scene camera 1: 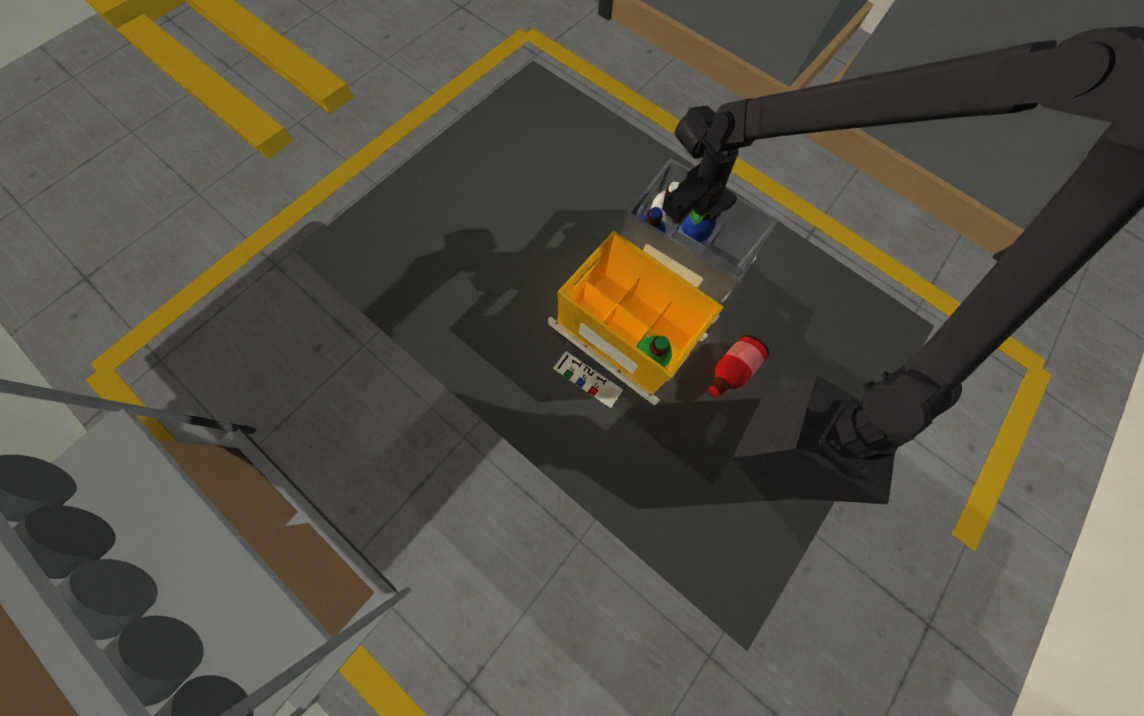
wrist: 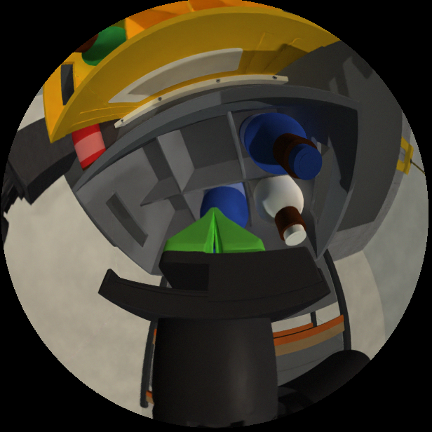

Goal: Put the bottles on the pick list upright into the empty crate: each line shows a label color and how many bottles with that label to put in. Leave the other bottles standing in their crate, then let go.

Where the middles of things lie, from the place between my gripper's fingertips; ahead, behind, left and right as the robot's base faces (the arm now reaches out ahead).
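My gripper is 6 cm above the white-label bottle (wrist: 278,200), 9 cm short of it and 2 cm to the left of it. I see the green-label bottle (scene camera 1: 658,348) 27 cm to the left of my hand, 14 cm behind it and 6 cm below it. Counted from my hand as well, the red-label bottle (scene camera 1: 737,366) is 15 cm to the left, 11 cm below and 29 cm behind. Then there is the pick list (scene camera 1: 604,390), which lies 14 cm below my hand, 7 cm behind it and 39 cm to the left of it.
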